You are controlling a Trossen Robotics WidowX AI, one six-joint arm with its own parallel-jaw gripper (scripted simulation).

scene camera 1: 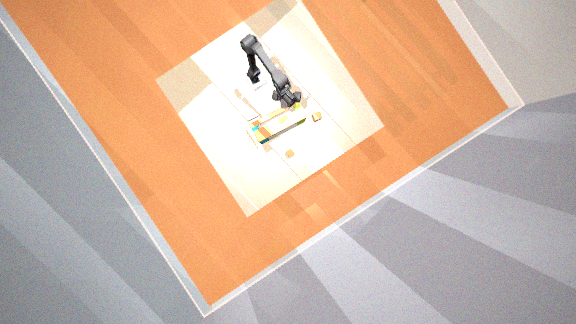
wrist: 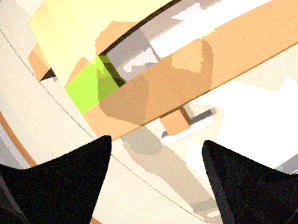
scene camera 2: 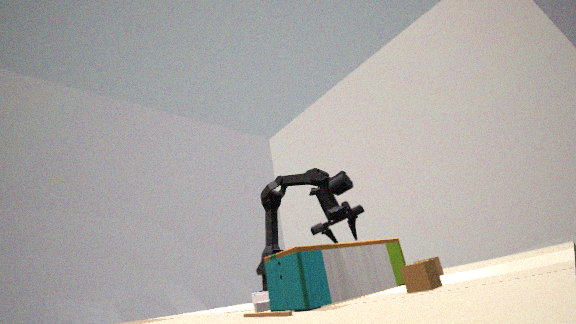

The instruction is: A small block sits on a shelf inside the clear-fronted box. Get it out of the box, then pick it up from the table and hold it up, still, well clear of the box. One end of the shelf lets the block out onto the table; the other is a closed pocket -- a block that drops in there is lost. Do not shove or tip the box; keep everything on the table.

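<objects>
Box: present in the wrist view [122, 72], in scene camera 1 [278, 122] and in scene camera 2 [304, 277].
</objects>
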